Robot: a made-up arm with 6 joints.
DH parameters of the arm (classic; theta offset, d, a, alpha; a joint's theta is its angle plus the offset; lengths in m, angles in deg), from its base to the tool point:
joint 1: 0 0.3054 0 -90
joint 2: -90 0 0.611 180
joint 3: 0 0 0 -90
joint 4: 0 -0.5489 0 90
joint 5: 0 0.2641 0 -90
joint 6: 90 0 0 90
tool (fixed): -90 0 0 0
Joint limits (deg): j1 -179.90..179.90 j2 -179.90..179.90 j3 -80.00..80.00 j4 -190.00..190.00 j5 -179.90..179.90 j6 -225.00..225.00
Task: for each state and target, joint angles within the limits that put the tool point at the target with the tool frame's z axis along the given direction. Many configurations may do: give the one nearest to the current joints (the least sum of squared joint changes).
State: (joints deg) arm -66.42 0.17 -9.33 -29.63 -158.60 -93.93
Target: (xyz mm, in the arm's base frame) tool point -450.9 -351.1 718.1 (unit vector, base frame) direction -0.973 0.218 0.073
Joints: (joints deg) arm -116.14 -0.47 -30.16 18.72 -130.48 -77.38
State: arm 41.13 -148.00 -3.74 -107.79 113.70 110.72
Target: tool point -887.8 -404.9 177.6 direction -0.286 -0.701 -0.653
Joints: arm 30.17 -133.29 41.89 -111.33 107.94 124.78
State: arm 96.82 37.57 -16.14 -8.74 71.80 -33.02
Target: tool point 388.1 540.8 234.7 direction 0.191 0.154 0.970
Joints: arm 77.67 43.40 -27.69 3.09 60.39 -10.38
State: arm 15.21 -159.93 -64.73 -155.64 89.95 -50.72
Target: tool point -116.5 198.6 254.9 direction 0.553 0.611 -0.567
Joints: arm 33.83 -169.99 -78.94 -150.49 44.68 -34.21
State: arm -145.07 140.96 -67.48 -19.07 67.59 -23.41
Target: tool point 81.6 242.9 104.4 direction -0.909 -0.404 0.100
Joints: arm -149.12 152.56 -42.59 -50.89 98.03 -20.53
